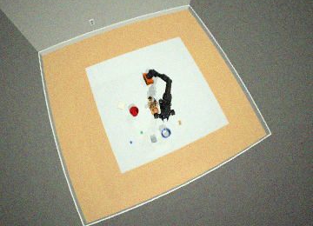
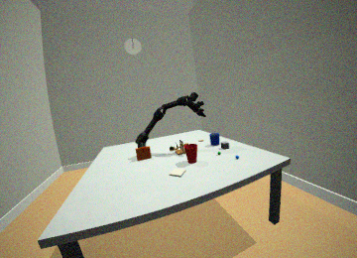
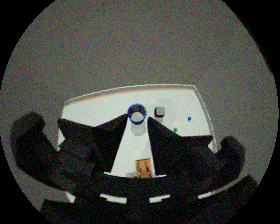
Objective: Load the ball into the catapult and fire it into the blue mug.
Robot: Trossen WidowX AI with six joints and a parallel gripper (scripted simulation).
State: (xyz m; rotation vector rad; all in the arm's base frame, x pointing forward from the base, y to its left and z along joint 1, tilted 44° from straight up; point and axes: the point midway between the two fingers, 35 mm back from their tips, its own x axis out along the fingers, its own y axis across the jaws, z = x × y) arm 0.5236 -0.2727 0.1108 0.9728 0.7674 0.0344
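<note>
Right now the dark ball is 34 cm behind my gripper tip, 21 cm below it and 3 cm to the left of it. The rest, counted from my gripper tip: blue mug (25 cm below, 7 cm ahead, 1 cm to the right); grey cube (25 cm below, 15 cm to the right, 7 cm ahead); orange piece (27 cm below, 19 cm to the left, 5 cm ahead).
</note>
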